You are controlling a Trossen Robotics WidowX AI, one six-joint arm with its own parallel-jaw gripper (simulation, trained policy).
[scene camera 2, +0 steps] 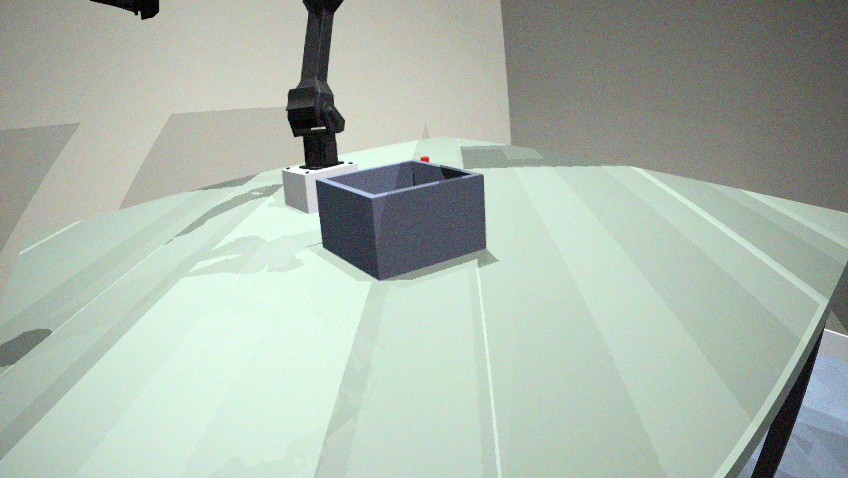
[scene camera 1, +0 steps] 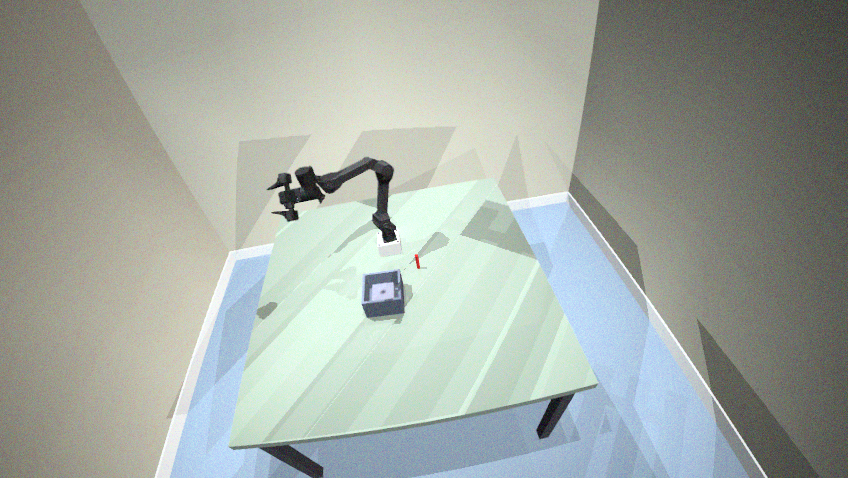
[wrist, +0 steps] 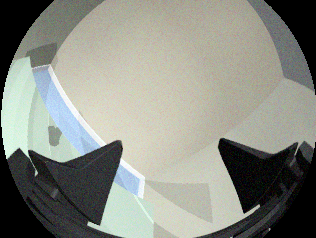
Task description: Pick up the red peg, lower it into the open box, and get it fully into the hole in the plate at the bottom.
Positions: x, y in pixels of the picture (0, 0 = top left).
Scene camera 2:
box: 387, 220
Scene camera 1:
my gripper: 269, 201
box: 373, 308
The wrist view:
my gripper: 173, 145
